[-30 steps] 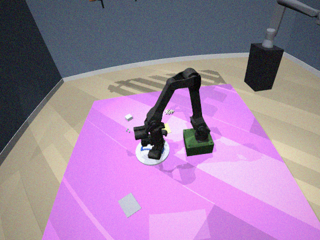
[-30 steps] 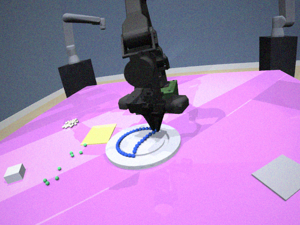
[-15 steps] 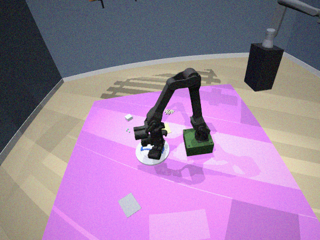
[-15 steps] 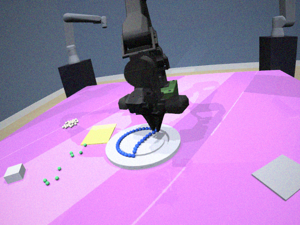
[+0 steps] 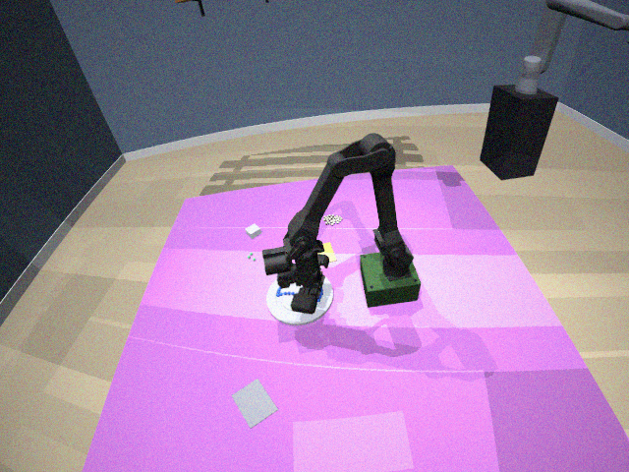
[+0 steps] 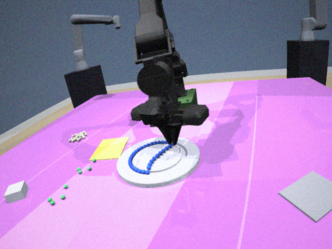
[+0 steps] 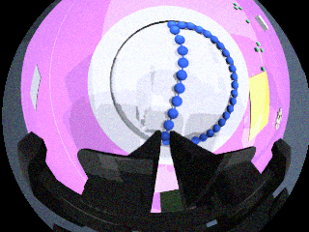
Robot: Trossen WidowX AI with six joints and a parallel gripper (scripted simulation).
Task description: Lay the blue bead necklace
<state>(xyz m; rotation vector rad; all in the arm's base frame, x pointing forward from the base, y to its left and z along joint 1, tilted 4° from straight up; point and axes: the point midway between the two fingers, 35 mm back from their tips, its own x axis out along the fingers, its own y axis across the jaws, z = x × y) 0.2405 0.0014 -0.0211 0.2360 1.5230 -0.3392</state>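
Now: gripper tip 4 cm short of the round white bead board, 3 cm to the left of it and 1 cm above it. From my gripper tip the other things lie so: yellow sheet: 19 cm to the right, 3 cm behind, 2 cm below; grey tile: 27 cm to the left, 19 cm ahead, 2 cm below; cube: 36 cm to the right, 19 cm ahead.
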